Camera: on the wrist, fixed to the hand. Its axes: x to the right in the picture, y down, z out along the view.
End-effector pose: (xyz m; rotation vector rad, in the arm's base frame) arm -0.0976 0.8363 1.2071 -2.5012 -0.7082 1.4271
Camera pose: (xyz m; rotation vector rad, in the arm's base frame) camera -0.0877 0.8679 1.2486 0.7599 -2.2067 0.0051
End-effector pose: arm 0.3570 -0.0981 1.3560 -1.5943 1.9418 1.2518
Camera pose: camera 0.4060 -0.1157 1.3665 -1.5164 -1.4790 -0.1368
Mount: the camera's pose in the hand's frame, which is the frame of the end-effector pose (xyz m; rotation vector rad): -0.0122 -0.0400 -0.0327 0.1868 0.4004 3.0918
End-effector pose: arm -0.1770 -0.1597 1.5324 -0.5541 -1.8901 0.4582
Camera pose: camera -0.1491 -0.1975 1.5571 2.3444 -0.9092 -1.6398
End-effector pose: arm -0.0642 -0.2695 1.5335 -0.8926 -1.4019 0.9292
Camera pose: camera -0.0310 -0.2953 1.5659 1.6379 -1.2565 -1.5078
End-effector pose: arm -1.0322 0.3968 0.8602 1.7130 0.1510 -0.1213
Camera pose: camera -1.0512 0.4345 0.8280 0.3712 -2.0848 2.3065
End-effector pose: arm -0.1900 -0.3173 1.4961 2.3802 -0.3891 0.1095
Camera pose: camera -0.1883 -0.2644 1.4924 0.3745 2.5968 -1.4393
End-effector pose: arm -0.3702 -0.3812 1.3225 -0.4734 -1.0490 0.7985
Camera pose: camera -0.3300 -0.4153 1.3286 1.2890 -0.8872 -2.0392
